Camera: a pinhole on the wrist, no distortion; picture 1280 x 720 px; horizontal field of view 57.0 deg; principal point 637.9 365.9 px. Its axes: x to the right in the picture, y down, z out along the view. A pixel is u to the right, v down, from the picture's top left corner.
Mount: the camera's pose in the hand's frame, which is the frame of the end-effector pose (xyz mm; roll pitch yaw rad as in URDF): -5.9 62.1 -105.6 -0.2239 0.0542 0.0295
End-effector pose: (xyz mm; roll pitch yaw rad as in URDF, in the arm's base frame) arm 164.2 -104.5 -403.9 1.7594 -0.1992 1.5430
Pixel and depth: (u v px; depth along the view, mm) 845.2 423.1 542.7
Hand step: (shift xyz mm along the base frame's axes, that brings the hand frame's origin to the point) 446.4 72.9 150.8
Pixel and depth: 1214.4 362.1 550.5
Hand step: 451.8 248.4 164.8
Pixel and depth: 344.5 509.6 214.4
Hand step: 121.5 -75.0 100.6
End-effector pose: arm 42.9 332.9 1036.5 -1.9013 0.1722 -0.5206
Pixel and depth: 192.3 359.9 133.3
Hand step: -58.4 29.4 -83.7
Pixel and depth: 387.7 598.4 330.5
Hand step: -26.9 165.7 -238.8
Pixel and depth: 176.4 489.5 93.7
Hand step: -66.8 -11.8 -74.0
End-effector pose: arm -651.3 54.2 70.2 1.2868 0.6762 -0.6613
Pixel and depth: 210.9 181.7 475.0
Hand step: -207.9 -271.4 247.2
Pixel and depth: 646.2 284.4 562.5
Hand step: -90.5 -424.2 194.7
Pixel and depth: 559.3 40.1 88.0
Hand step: 39.7 6.9 44.4
